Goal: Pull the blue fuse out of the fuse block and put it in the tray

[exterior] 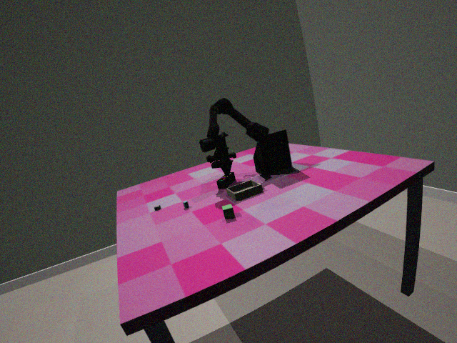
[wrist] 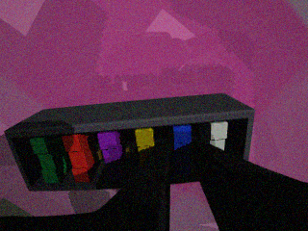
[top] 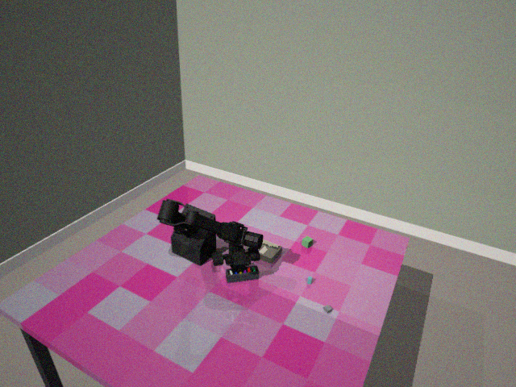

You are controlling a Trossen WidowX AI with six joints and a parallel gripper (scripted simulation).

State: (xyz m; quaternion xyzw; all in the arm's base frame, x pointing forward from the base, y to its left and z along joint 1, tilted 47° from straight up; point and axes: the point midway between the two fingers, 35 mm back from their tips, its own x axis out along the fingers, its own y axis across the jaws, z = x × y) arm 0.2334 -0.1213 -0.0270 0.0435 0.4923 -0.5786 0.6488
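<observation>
Now: the blue fuse 10 mm below my gripper tip. The rest, counted from my gripper tip: yellow fuse 10 mm to the left, 10 mm below, 10 mm ahead; then white fuse 20 mm behind, 10 mm to the right, 10 mm below; then purple fuse 30 mm ahead, 20 mm to the left, 10 mm below.
</observation>
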